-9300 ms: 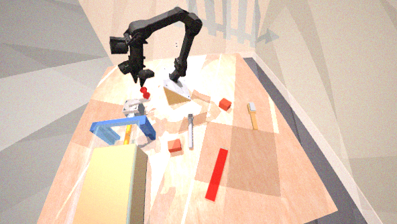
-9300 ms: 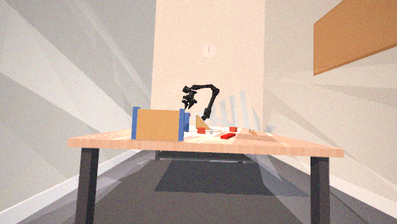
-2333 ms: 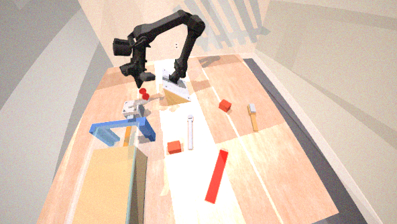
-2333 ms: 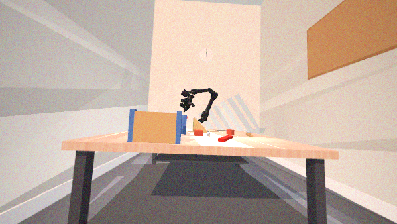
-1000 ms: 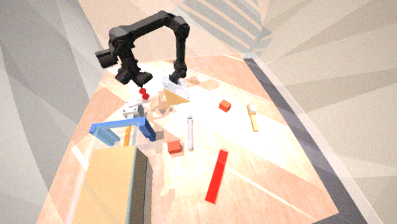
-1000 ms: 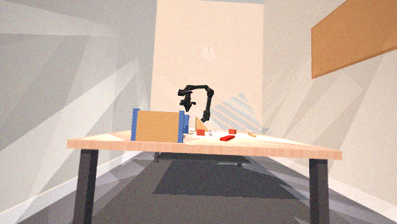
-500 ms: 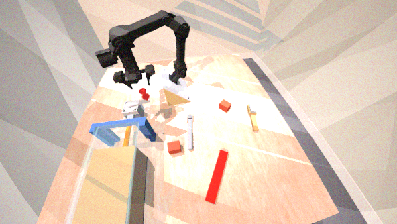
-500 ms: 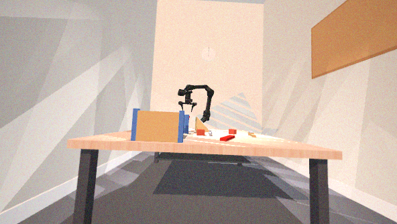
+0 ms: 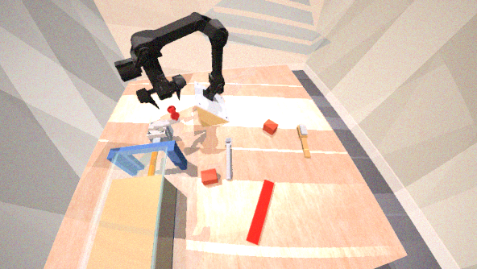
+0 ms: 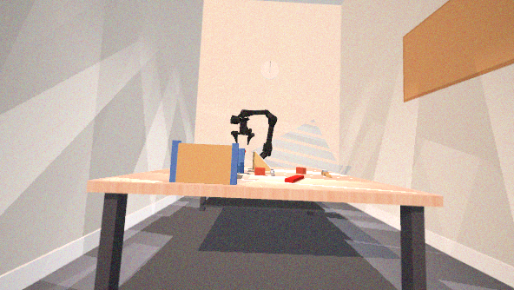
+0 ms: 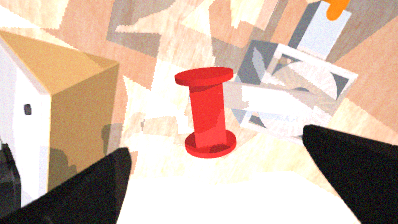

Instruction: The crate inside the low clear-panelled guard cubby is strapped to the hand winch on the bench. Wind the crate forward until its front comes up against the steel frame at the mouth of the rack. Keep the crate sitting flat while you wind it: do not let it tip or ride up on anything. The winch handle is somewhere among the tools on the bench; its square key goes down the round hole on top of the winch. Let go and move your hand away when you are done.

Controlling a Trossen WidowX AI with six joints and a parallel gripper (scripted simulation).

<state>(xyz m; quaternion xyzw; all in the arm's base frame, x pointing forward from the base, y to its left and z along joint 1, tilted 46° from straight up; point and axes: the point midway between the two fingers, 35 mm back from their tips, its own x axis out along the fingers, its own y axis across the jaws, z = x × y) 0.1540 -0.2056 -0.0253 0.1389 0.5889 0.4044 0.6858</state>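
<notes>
Right now my gripper tip is 6 cm above the red grip. Round my gripper tip: blue steel frame 17 cm ahead, 11 cm to the right, 9 cm below; then grey winch 11 cm to the right, 17 cm below; then grey crank arm 4 cm to the right, 9 cm below.
</notes>
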